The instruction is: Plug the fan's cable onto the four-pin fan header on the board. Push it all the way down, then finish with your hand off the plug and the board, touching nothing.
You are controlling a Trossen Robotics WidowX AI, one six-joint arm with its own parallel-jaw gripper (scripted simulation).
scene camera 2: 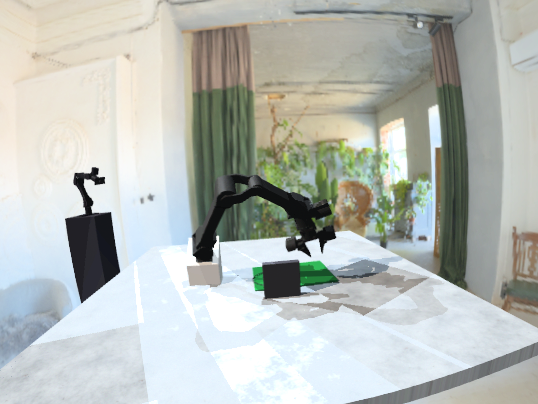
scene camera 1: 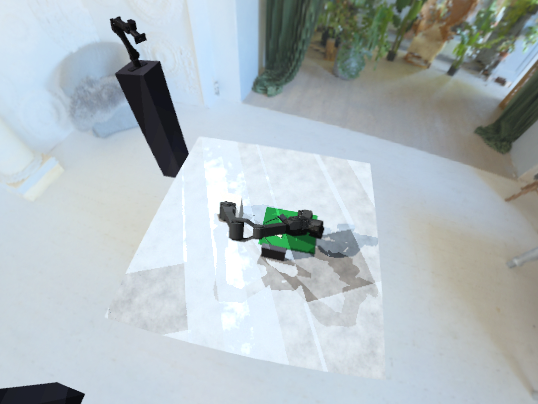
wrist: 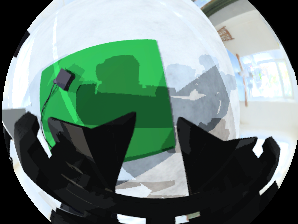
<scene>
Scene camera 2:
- gripper: 316, 255
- black fan: 280, 278
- green board: 311, 273
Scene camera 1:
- green board: 305, 243
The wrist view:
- gripper: 157, 118
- green board: 112, 79
</scene>
